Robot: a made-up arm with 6 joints. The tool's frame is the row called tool. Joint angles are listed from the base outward.
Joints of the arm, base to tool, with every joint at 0 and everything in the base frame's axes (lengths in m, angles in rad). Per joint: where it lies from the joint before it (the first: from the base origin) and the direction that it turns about. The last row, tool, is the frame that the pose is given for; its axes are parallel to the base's.
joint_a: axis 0 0 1 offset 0 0 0.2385
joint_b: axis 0 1 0 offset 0 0 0
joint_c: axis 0 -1 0 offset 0 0 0.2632
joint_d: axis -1 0 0 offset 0 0 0
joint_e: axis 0 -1 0 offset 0.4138 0 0
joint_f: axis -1 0 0 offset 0 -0.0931 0
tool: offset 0 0 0
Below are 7 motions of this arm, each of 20 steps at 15 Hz.
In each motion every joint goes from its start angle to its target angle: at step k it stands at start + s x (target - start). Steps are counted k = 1, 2, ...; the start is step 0. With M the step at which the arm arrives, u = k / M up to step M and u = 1 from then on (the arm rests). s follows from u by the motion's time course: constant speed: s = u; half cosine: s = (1 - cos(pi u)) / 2; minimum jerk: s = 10 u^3 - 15 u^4 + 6 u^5.
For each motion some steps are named. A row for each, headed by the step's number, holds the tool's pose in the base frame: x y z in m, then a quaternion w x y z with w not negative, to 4 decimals.
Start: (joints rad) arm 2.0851 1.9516 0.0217 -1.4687 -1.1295 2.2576
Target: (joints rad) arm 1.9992 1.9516 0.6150 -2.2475 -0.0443 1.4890
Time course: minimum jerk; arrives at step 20
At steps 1, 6, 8, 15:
1: 0.0021 0.0155 -0.2143 0.1940 0.3591 -0.4830 -0.7747
6: -0.0246 0.0403 -0.2348 0.0709 0.4110 -0.4820 -0.7706
8: -0.0509 0.0673 -0.2514 0.0555 -0.4387 0.4879 0.7526
15: -0.1488 0.1949 -0.2802 0.5106 -0.3558 0.5501 0.5569

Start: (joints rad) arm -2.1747 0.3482 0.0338 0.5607 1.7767 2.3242
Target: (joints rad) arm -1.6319 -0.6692 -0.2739 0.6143 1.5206 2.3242
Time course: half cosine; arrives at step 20
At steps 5, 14, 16, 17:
5: -0.3019 -0.3652 0.4591 0.3827 0.7621 -0.3666 0.3719
14: -0.1222 -0.2540 0.6276 0.4632 0.7632 -0.1816 0.4122
16: -0.1020 -0.2221 0.6434 0.4757 0.7559 -0.1518 0.4234
17: -0.0956 -0.2097 0.6482 0.4802 0.7526 -0.1410 0.4279

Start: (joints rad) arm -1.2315 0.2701 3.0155 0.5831 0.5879 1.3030
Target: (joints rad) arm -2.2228 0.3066 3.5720 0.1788 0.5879 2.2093
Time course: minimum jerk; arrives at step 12
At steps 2, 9, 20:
2: -0.1744 0.2938 0.5981 0.5940 0.3848 0.4566 0.5391
9: 0.0963 0.3313 0.4405 0.8496 0.1919 0.4123 0.2672
20: 0.1269 0.3172 0.4219 0.8598 0.1732 0.4212 0.2309

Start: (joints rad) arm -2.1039 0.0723 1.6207 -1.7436 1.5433 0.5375
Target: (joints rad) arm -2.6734 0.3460 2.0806 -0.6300 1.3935 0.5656
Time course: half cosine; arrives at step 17
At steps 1, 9, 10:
1: -0.0485 -0.1109 0.9128 0.0392 0.1822 0.9438 0.2730
9: -0.1078 -0.0432 0.9144 0.1133 0.5892 0.7713 0.2124
10: -0.1111 -0.0280 0.9133 0.1275 0.6472 0.7247 0.1994

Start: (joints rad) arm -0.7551 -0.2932 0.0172 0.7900 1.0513 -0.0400
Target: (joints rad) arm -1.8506 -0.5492 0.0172 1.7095 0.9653 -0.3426
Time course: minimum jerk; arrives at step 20
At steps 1, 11, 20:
1: 0.1715 -0.2519 0.6800 0.7287 -0.5337 -0.4099 -0.1269
11: 0.0144 -0.2173 0.7416 0.6361 -0.7291 -0.0421 -0.2489
20: -0.0325 -0.1596 0.7628 0.5359 -0.7276 0.2632 -0.3378

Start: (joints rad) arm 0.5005 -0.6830 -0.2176 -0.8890 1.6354 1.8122
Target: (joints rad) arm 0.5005 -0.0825 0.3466 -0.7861 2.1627 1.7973
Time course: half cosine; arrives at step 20
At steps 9, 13, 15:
9: 0.2869 0.0865 0.5951 0.6623 -0.0169 -0.3221 -0.6762
13: 0.3282 0.1067 0.6084 0.6081 0.0124 -0.3239 -0.7247
15: 0.3459 0.1154 0.6114 0.5845 0.0250 -0.3246 -0.7432

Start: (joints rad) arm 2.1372 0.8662 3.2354 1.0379 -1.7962 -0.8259
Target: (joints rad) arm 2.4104 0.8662 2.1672 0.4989 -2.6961 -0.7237
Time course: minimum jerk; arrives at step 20
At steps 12, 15, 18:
12: -0.0248 0.1332 0.8178 0.6743 -0.0207 0.5073 0.5362
15: -0.1034 0.2073 0.8253 0.6550 -0.2391 0.5194 0.4939
18: -0.1413 0.2372 0.8204 0.6390 -0.3329 0.5153 0.4640

